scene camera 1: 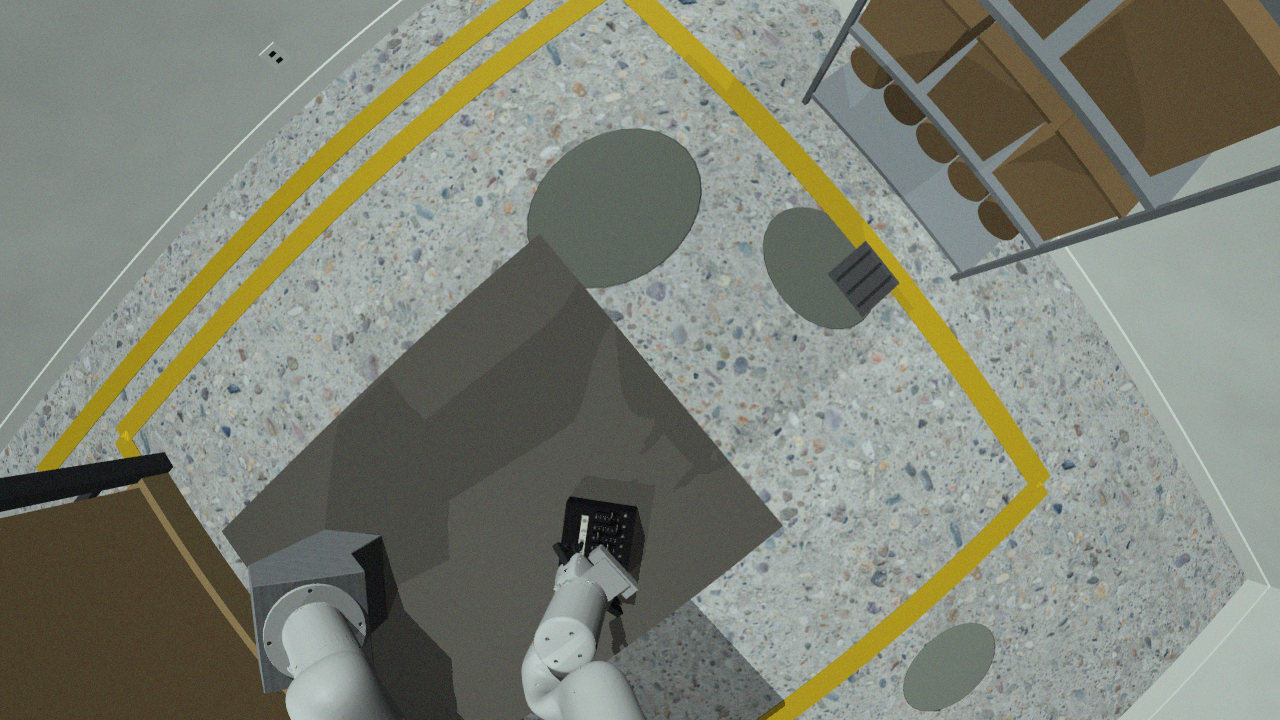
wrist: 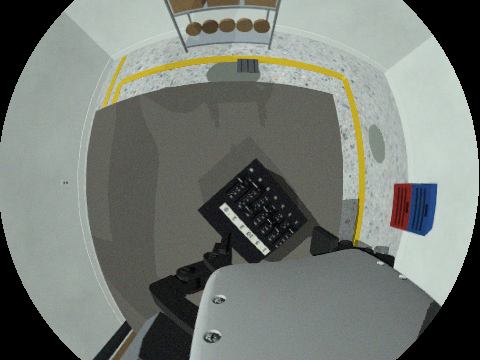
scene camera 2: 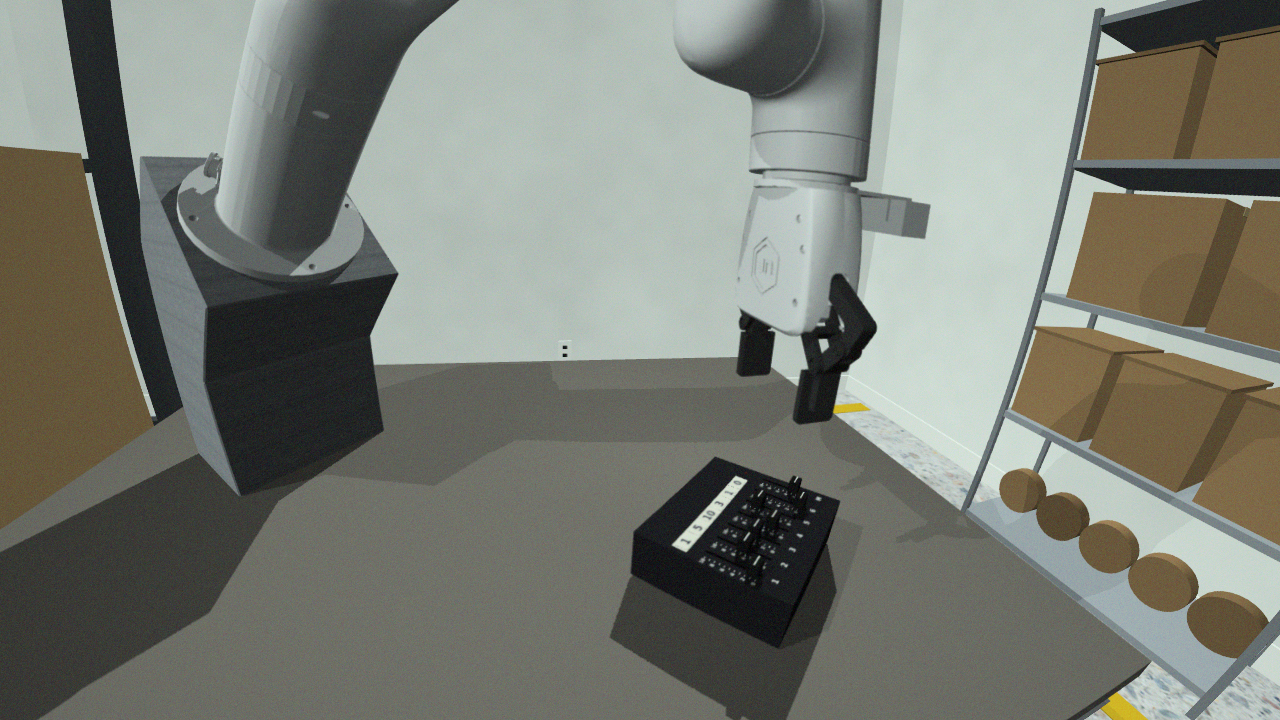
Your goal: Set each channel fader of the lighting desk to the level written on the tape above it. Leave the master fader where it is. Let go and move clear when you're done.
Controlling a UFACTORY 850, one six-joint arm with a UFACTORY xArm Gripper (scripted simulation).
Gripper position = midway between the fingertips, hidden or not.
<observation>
In view: the gripper (scene camera 2: pixel 779 395).
The gripper is seen too in the wrist view (wrist: pixel 273 243).
</observation>
